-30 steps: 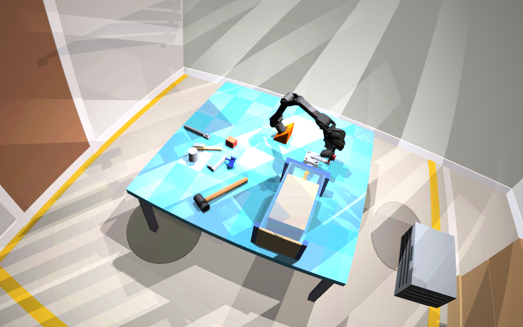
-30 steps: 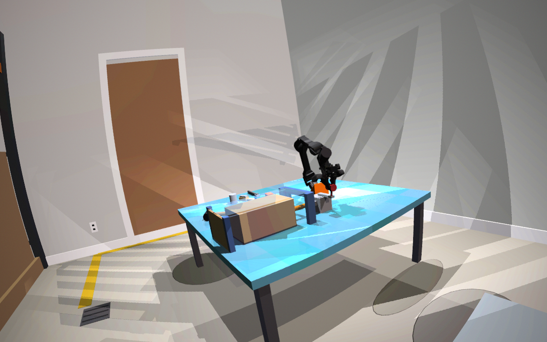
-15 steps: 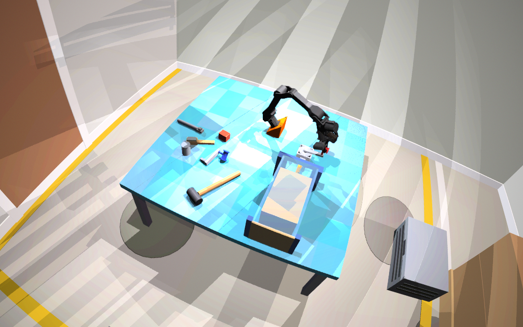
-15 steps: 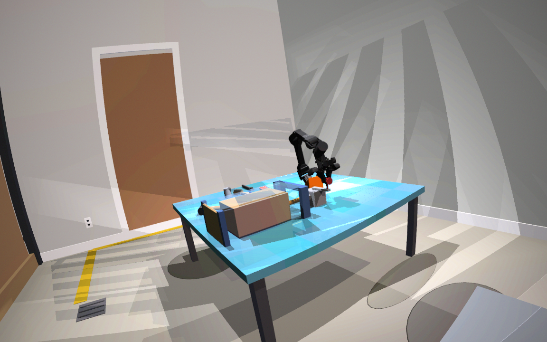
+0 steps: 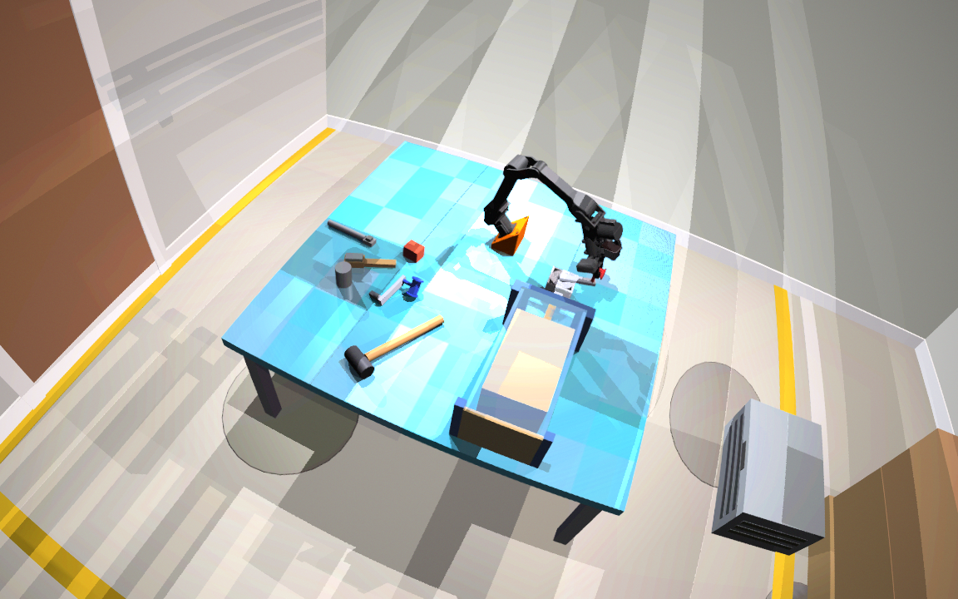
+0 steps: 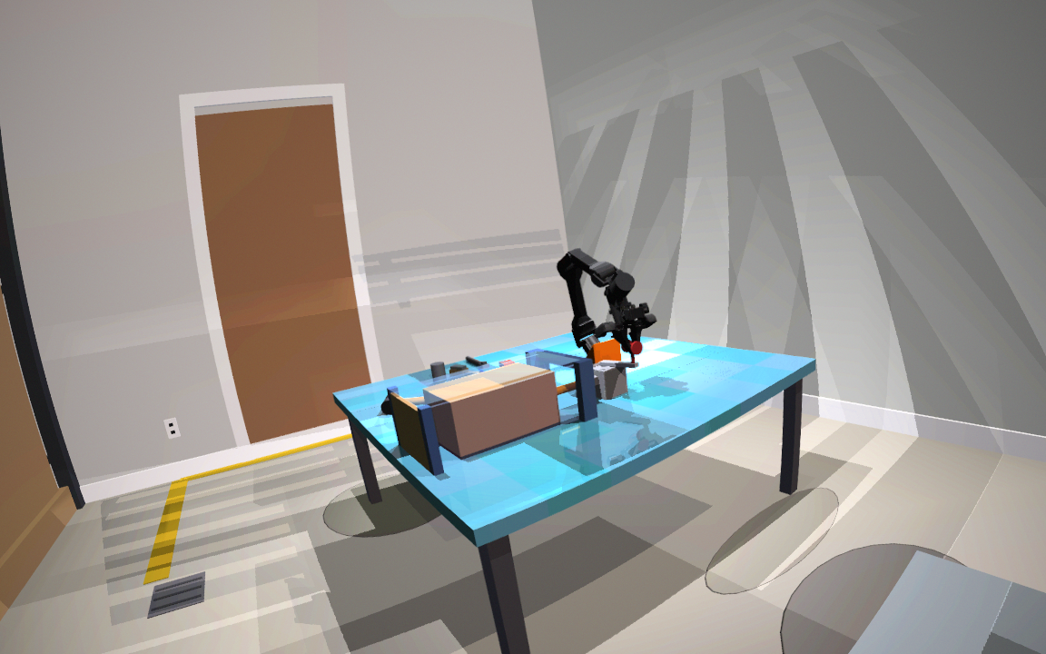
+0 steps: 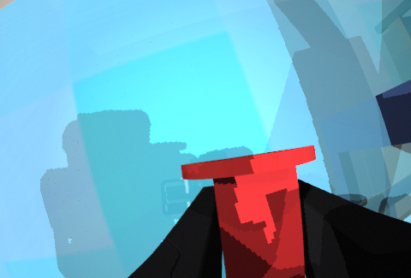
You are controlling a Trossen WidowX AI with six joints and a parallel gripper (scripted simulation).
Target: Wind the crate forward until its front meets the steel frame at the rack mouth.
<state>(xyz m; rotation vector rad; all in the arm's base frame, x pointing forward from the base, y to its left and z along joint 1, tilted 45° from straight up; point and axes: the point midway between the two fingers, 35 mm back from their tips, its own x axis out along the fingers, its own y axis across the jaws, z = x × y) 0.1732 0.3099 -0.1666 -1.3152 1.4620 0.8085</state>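
Now: gripper tip 1 cm short of the winch handle, 5 cm to the left of it and 3 cm above it. The rest, counted from my gripper tip: clear-panelled cubby (43 cm ahead, 13 cm to the right, 2 cm below); then red knob (1 cm to the right); then grey winch (1 cm ahead, 12 cm to the right, 10 cm below).
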